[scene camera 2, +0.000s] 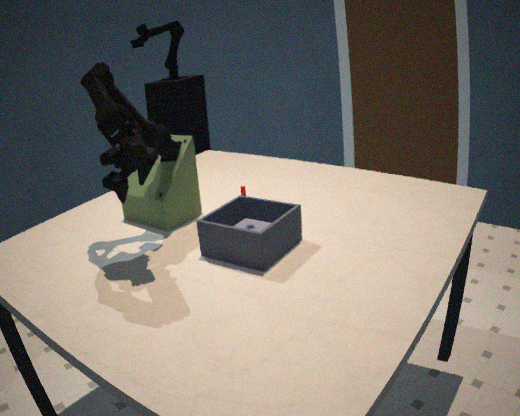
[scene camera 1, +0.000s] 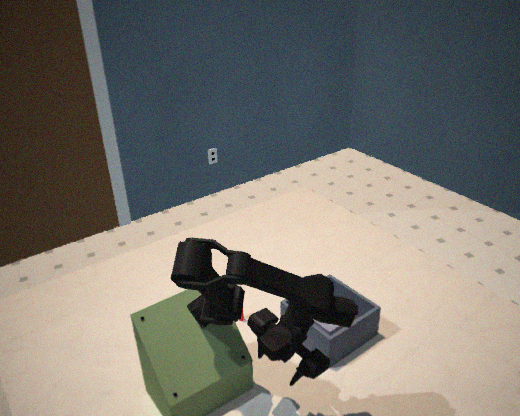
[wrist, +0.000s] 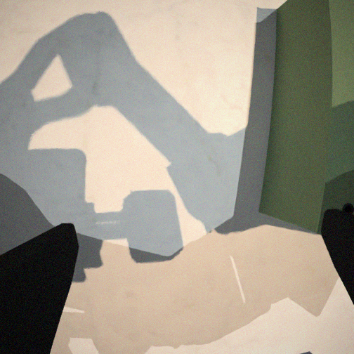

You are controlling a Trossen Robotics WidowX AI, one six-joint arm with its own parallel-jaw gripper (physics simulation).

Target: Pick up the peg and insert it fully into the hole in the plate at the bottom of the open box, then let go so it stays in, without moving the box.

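Places are measured from the arm's base along level axes (x up, y left, z back), in centimetres.
Where they show: gripper, fingertip midpoint: [scene camera 2: 132, 193] [scene camera 1: 275, 370]; arm's base, link origin: [scene camera 2: 171, 152] [scene camera 1: 204, 309].
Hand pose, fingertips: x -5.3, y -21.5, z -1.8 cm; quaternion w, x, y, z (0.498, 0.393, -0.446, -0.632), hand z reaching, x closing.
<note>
Things, the pixels of their top centre, and the offset from my fingertips. "pt": a spot on its surface instead. Level surfaces: height alone.
- red peg, top centre: [scene camera 1: 239, 297] [scene camera 2: 242, 186] dx -7.4, dy +30.8, dz -16.6 cm
- open dark grey box, top centre: [scene camera 2: 249, 212] [scene camera 1: 330, 304] dx -5.6, dy +9.7, dz -30.4 cm
- dark hole, surface spot: [scene camera 2: 251, 227] pt dx -10.1, dy +10.5, dz -30.2 cm
- table, surface height: dx -15.4 cm
The red peg [scene camera 1: 242, 316] [scene camera 2: 243, 190] is beyond the box in the scene camera 2 view, where its upper part shows upright; the arm partly hides it in the scene camera 1 view. The open dark grey box [scene camera 1: 357, 332] [scene camera 2: 232, 245] sits on the table. Its pale plate [scene camera 1: 327, 326] [scene camera 2: 241, 224] has a dark hole [scene camera 2: 251, 227]. My gripper [scene camera 1: 276, 370] [scene camera 2: 133, 192] [wrist: 203, 231] is open and empty, above the table beside the green block, apart from the peg and box. The peg does not show in the wrist view.
The arm's green block [scene camera 1: 175, 350] [scene camera 2: 182, 200] [wrist: 300, 125] stands close to the gripper and box. The arm's upper links rise above it. A second arm [scene camera 2: 174, 47] stands on a black pedestal [scene camera 2: 175, 105] behind the table [scene camera 2: 300, 345]. Arm shadows lie on the table.
</note>
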